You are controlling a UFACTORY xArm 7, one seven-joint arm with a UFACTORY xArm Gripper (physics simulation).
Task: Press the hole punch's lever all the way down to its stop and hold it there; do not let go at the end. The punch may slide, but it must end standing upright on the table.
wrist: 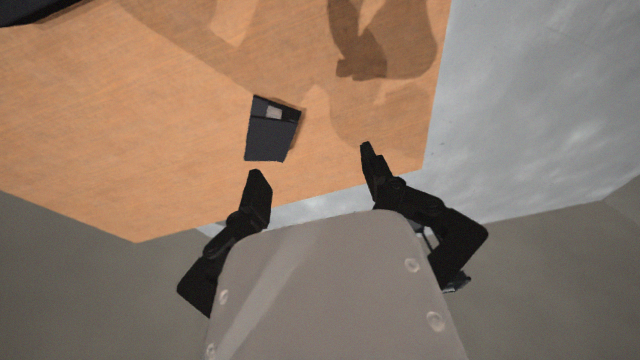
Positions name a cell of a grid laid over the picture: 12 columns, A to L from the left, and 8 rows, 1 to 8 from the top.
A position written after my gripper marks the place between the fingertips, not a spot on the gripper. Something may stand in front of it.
Note:
In view: my gripper (F4) and a hole punch (E3).

